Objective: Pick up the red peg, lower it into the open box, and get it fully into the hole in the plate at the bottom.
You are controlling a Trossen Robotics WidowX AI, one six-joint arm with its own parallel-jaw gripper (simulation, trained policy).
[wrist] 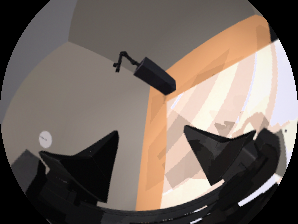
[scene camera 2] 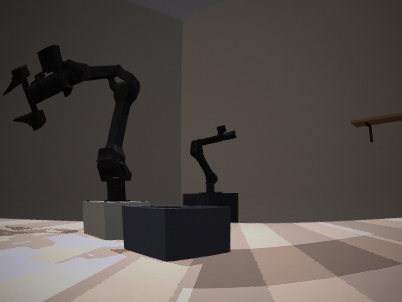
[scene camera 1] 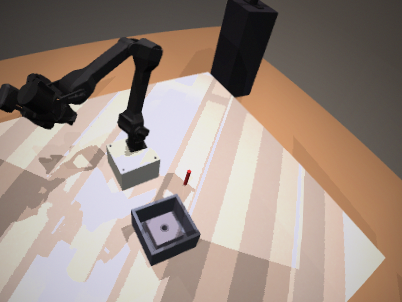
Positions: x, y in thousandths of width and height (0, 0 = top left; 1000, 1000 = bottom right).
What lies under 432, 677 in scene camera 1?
A dark box.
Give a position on a dark box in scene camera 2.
422, 773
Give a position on a grey plate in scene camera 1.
407, 763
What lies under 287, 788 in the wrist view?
My gripper.
